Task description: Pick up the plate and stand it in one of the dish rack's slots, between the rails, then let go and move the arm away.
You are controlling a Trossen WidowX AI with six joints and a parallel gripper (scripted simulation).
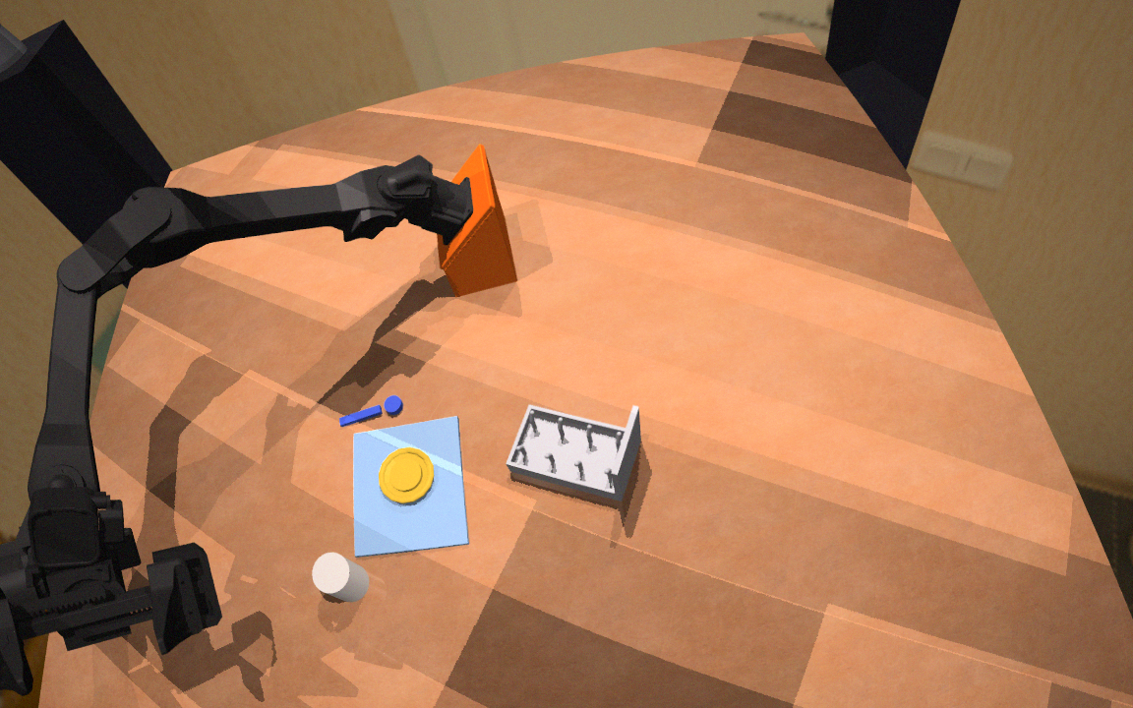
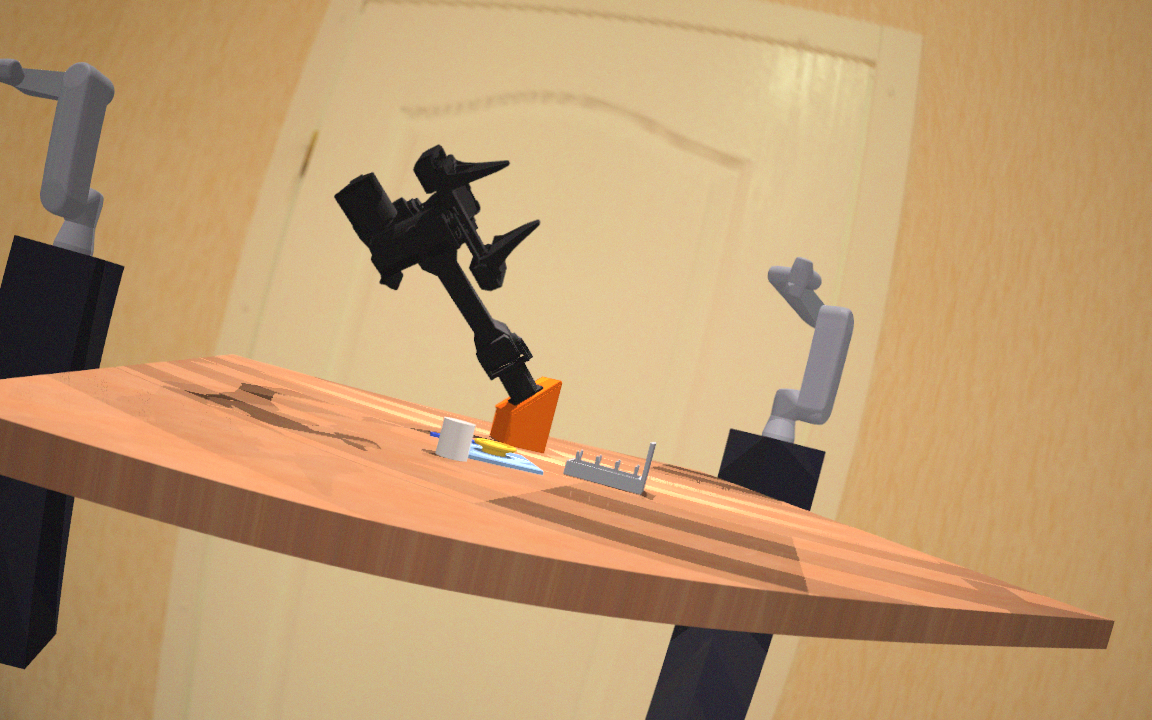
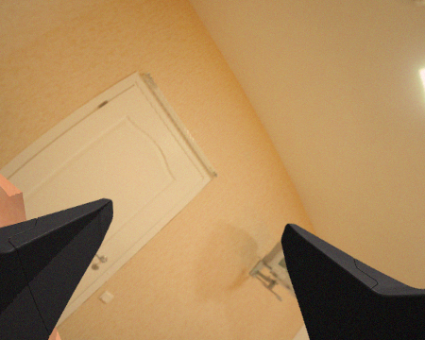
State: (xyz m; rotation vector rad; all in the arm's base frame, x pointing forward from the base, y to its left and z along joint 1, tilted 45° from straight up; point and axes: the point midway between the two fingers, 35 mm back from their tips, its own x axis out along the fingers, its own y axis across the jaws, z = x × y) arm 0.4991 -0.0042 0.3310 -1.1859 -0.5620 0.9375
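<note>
My gripper tip is now 32 cm above the yellow plate, 23 cm past it and 10 cm to the right of it. Also, from my gripper tip: blue spoon 33 cm below, 33 cm behind, 7 cm to the left; grey dish rack 31 cm below, 29 cm to the left, 22 cm behind; white cup 31 cm below, 13 cm behind, 2 cm to the left.
</note>
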